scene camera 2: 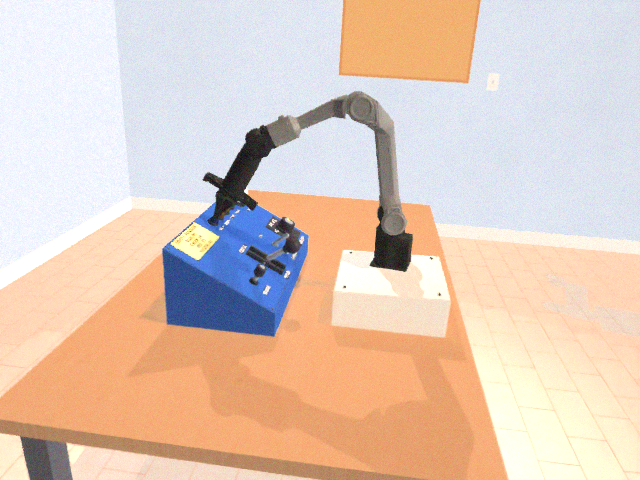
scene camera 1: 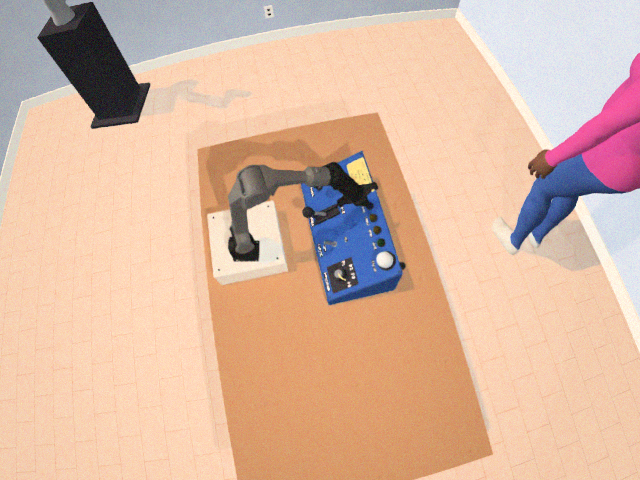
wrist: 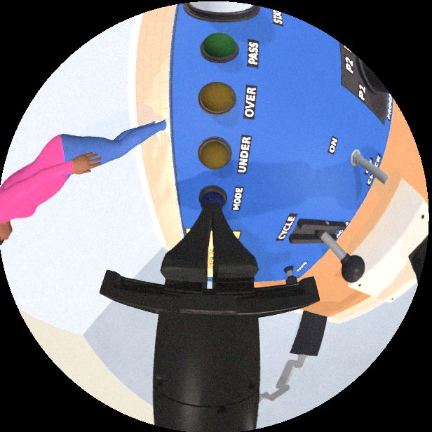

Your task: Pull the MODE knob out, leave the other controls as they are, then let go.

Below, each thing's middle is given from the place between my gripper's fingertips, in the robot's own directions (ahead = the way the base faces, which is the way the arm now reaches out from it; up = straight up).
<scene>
The blue console (scene camera 2: 208, 267) is 80 mm below my hand, 50 mm behind it and 30 mm to the right of it. Also, from my hand: cycle lever (wrist: 353, 266) (180 mm behind, 60 mm below).
</scene>
